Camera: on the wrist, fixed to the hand. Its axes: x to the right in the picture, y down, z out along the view.
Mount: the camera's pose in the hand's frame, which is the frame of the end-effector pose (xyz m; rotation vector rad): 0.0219 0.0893 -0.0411 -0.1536 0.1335 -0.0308
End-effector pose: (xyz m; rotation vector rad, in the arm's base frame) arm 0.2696 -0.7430 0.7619 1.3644 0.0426 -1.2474
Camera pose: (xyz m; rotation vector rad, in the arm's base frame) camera 0.3638 -0.7512 0.7966 1.3153 0.2486 -1.1528
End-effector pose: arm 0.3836 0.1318 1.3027 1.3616 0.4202 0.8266
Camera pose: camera 0.3448 0.1754 1.3848 1.1595 0.4706 0.9089
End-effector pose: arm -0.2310 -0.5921 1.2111 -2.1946 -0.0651 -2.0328
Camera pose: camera -0.2580 -0.6875 1.2287 -2.1482 0.0752 -2.2658
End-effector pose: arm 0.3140 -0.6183 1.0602 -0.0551 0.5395 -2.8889
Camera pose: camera 0.3066 -0.6898 0.9896 0.1084 0.7906 -2.8897
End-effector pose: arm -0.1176 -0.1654 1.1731 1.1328 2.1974 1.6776
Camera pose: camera -0.1132 -0.1749 1.2733 0.9703 2.1046 1.9225
